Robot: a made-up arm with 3 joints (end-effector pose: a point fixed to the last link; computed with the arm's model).
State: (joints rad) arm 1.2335 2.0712 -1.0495
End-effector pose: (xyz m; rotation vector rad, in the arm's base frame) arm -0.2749 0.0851 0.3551 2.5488 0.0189 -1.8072
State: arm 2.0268 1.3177 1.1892
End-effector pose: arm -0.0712 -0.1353 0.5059 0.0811 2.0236 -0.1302
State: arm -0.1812 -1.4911 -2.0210
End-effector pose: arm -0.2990 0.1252 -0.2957 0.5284 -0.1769 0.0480
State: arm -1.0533 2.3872 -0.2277
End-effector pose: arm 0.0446 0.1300 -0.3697 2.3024 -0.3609 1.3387
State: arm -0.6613 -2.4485 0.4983
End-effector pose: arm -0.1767 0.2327 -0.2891 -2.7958 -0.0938 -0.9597
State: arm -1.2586 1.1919 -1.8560
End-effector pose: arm -0.0345 0.0848 -0.2972 2.4776 -0.0846 1.8038
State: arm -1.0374 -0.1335 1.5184
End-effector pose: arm -0.2133 0.0138 -0.2221 -1.4871 -0.7827 -0.8489
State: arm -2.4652 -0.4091 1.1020
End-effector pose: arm 0.2708 0.0273 -0.1678 -0.6221 -1.8778 -1.7689
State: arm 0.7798 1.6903 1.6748
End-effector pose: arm -0.4562 -0.1480 0.1206 0.0147 0.7798 -0.0060
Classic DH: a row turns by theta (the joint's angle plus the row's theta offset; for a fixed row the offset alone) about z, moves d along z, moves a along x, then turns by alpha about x. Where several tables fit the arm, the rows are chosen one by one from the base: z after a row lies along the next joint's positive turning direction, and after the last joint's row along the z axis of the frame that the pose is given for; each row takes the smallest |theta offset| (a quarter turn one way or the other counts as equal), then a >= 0, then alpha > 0; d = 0 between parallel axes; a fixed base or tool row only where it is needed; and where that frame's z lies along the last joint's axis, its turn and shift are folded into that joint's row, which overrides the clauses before.
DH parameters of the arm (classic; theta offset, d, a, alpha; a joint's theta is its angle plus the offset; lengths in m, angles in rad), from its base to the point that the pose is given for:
base (fixed): 0 0.07 0 -1.5708
joint 1: 1.5708 0.07 0.19 1.5708
joint 2: 0 0 -0.11 3.1416
joint 3: 1.5708 0.36 0.11 -1.5708
tool (fixed): 1.5708 -0.08 0 0

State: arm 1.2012 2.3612 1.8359
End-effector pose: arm -0.4961 -0.0624 0.2639 0.4600 1.1721 -0.3151
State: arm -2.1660 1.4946 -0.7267
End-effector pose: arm 0.3846 0.0906 -0.1043 1.1688 -1.0918 2.2029
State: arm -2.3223 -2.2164 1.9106
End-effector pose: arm 0.4677 0.2853 0.0143 0.9871 -1.2204 2.2733
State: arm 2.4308 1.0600 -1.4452
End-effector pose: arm 0.1833 0.1101 0.4089 0.9719 0.8626 -2.6187
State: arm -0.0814 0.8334 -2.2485
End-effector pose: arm -0.3553 0.1032 -0.0019 3.0794 -0.0038 0.1254
